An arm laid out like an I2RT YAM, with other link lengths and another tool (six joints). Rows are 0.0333 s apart.
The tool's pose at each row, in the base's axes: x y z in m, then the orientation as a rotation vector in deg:
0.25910, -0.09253, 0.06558, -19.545, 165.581, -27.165
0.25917, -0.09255, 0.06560, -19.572, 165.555, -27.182
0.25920, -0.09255, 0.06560, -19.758, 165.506, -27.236
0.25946, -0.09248, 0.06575, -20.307, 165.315, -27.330
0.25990, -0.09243, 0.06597, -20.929, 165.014, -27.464
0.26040, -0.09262, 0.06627, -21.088, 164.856, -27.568
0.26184, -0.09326, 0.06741, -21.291, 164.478, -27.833
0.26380, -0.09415, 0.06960, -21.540, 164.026, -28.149
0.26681, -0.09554, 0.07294, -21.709, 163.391, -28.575
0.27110, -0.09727, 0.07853, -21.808, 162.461, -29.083
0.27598, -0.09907, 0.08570, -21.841, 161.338, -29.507
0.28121, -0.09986, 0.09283, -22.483, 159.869, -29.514
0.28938, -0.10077, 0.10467, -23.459, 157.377, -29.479
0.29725, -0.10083, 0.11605, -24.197, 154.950, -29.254
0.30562, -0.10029, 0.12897, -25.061, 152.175, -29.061
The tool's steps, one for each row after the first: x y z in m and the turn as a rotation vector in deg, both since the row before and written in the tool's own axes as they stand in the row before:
-0.00006, -0.00004, 0.00000, 0.014, -0.021, -0.018
-0.00003, -0.00001, 0.00001, 0.031, -0.035, -0.127
-0.00029, -0.00004, -0.00010, 0.058, -0.162, -0.367
-0.00047, -0.00012, -0.00012, 0.102, -0.257, -0.414
-0.00047, -0.00038, -0.00011, 0.089, -0.127, -0.107
-0.00137, -0.00128, -0.00053, 0.238, -0.300, -0.138
-0.00196, -0.00199, -0.00129, 0.284, -0.358, -0.170
-0.00300, -0.00308, -0.00192, 0.404, -0.506, -0.116
-0.00450, -0.00449, -0.00350, 0.534, -0.766, -0.059
-0.00536, -0.00529, -0.00466, 0.536, -0.968, 0.007
-0.00606, -0.00448, -0.00469, 0.290, -1.402, -0.344
-0.00986, -0.00707, -0.00779, 0.476, -2.385, -0.519
-0.01000, -0.00622, -0.00726, 0.368, -2.366, -0.351
-0.01135, -0.00651, -0.00813, 0.460, -2.684, -0.447

